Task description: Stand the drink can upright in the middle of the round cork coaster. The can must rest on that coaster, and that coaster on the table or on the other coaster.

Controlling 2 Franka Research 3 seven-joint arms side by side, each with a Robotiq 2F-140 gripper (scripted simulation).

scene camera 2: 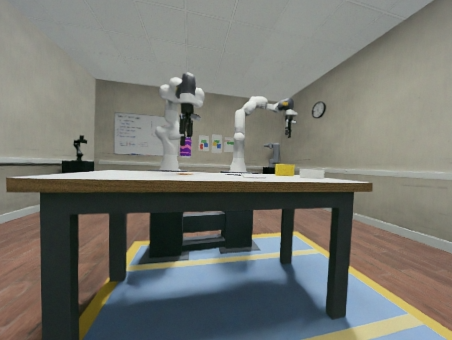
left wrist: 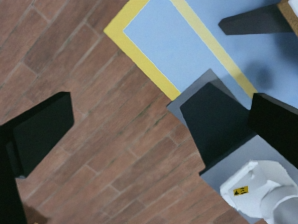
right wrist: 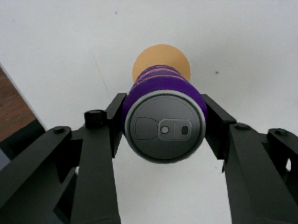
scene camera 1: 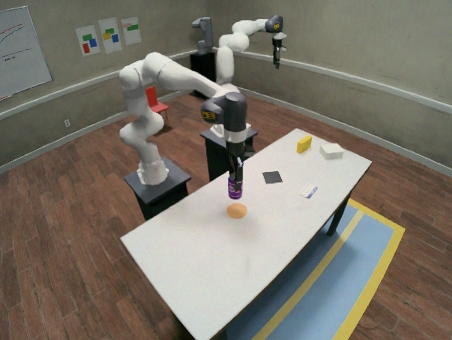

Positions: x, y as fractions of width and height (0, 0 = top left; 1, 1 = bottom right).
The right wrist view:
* right gripper: 0.54, 0.48
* round cork coaster: 0.54, 0.24
